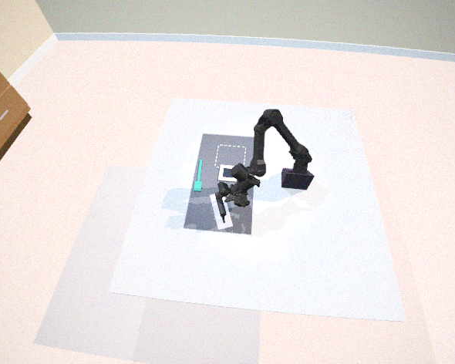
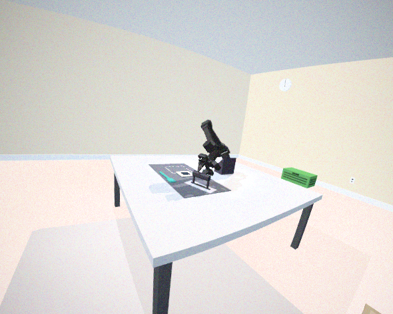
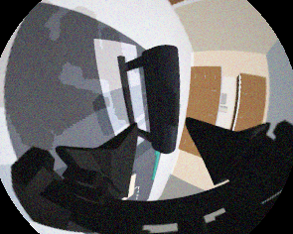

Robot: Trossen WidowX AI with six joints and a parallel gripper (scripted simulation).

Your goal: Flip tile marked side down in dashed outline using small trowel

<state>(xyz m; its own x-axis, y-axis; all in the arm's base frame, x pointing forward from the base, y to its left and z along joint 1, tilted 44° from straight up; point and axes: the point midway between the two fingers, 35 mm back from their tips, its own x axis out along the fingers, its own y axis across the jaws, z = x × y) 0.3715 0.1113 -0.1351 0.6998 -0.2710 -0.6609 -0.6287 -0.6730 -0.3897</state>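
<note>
Now: gripper tip 30 mm above the dark-handled trowel. Round my gripper tip: tile (20 mm behind, 210 mm to the right, 70 mm below); then grey mat (180 mm to the right, 90 mm below); then teal tool (140 mm ahead, 160 mm to the right, 70 mm below).
</note>
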